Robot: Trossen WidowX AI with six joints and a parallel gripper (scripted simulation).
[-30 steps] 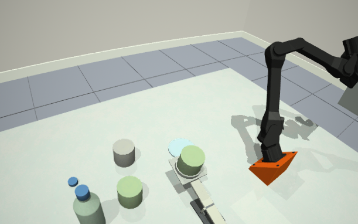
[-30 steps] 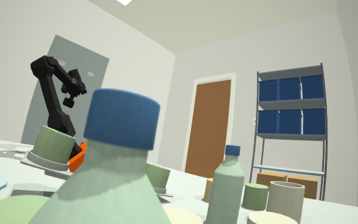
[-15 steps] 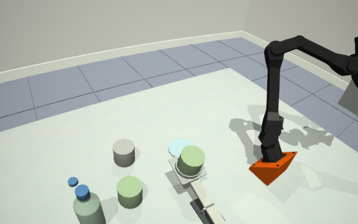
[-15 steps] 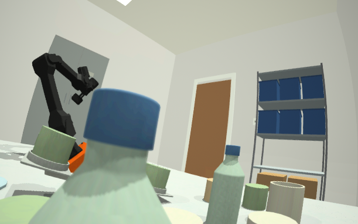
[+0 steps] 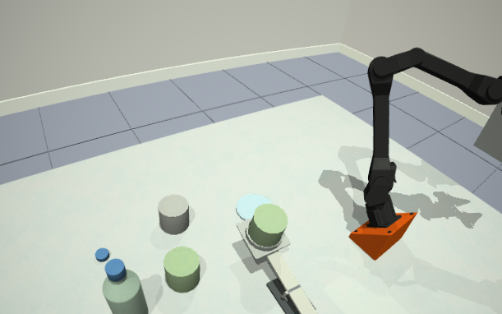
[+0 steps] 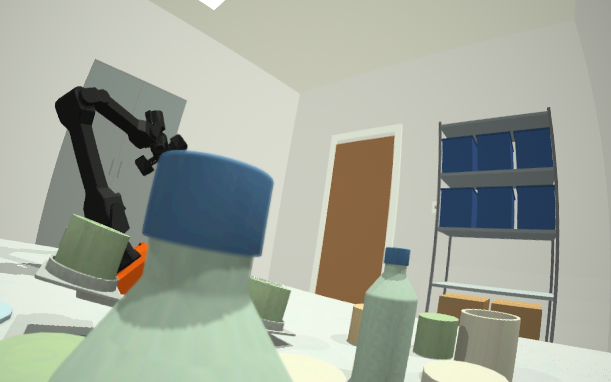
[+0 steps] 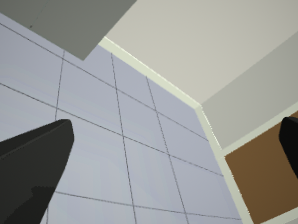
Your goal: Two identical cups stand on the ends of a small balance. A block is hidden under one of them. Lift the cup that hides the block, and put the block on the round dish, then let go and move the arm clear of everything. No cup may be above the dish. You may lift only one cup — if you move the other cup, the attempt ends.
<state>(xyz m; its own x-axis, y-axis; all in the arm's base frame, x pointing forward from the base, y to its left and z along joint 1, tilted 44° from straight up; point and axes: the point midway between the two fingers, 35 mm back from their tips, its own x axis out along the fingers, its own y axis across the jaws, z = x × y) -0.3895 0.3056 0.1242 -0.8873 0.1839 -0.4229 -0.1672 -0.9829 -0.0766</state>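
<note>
The pale grey block is 710 mm ahead of my gripper tip and 330 mm below it. Also, from my gripper tip: grey cup 820 mm ahead, 450 mm to the right, 340 mm below; then blue cap 1020 mm ahead, 420 mm to the right, 370 mm below; then pale blue round dish 630 mm ahead, 380 mm to the right, 370 mm below.
</note>
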